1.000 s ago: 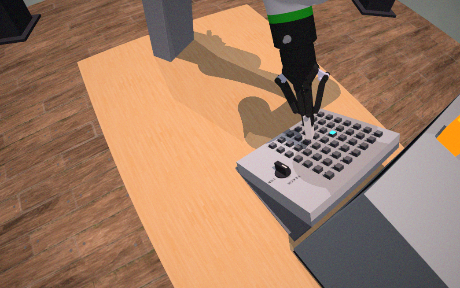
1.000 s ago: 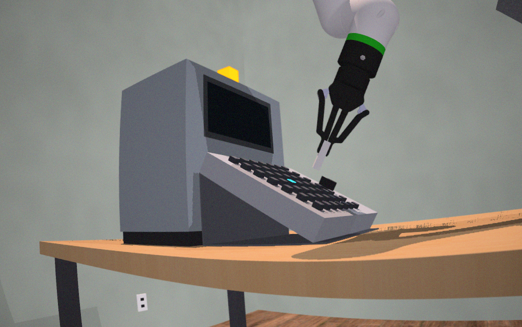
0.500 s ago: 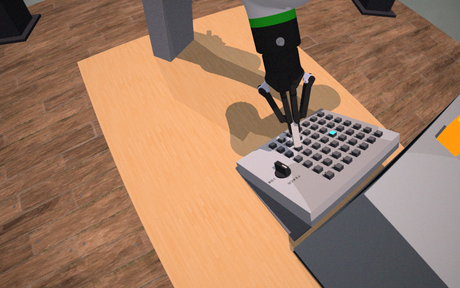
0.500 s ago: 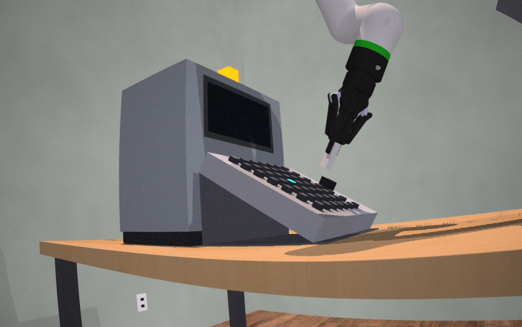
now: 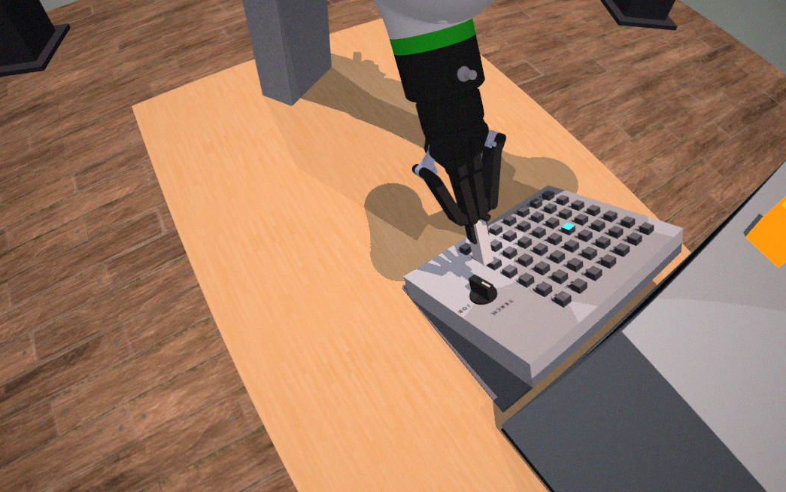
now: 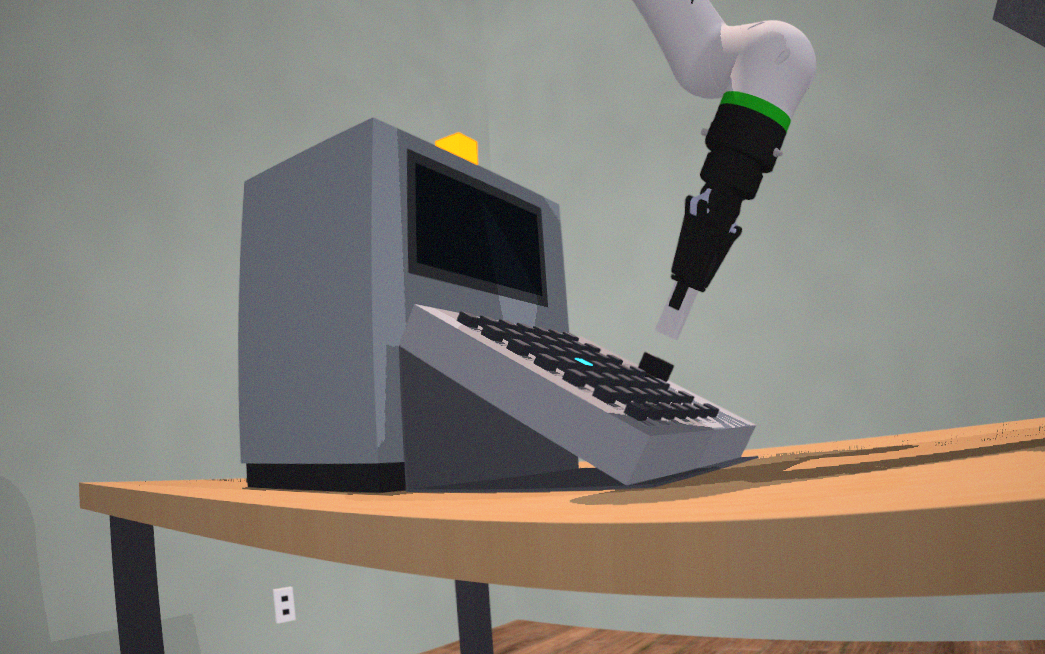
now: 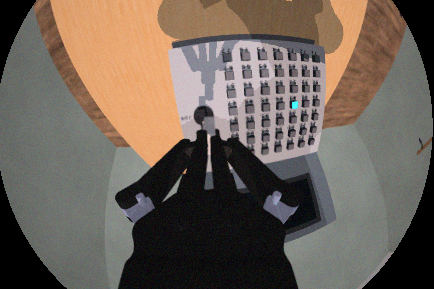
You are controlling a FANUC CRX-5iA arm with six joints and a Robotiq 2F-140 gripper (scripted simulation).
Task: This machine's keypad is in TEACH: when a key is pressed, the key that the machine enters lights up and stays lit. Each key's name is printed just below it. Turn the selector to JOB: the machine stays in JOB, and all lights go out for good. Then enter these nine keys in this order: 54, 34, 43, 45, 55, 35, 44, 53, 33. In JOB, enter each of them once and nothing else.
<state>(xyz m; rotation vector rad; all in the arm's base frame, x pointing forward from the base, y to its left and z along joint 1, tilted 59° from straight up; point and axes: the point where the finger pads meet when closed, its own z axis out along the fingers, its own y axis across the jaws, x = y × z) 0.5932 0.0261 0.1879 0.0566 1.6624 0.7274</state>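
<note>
My hand is 40 mm short of the black selector knob, 10 mm to the right of it and 60 mm above it. Also, from my hand: grey keypad panel (10 mm ahead, 120 mm to the left, 110 mm below); then key (60 mm behind, 180 mm to the left, 70 mm below).
</note>
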